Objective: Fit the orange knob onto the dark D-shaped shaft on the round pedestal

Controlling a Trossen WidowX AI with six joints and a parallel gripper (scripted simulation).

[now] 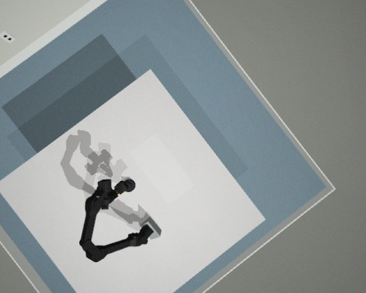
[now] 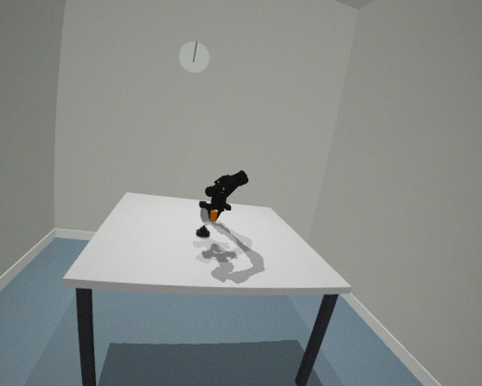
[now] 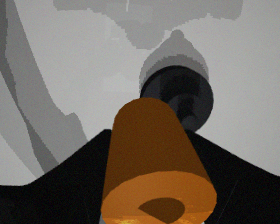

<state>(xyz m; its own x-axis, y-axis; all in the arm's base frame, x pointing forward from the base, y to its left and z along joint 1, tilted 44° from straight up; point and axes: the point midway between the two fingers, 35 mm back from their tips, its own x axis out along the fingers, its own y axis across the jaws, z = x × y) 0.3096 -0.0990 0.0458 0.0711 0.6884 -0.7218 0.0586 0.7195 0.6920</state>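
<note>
Now: gripper tip 80 mm above the pedestal, 40 mm to the left of it and 20 mm past it. Round my gripper tip: orange knob 20 mm above.
</note>
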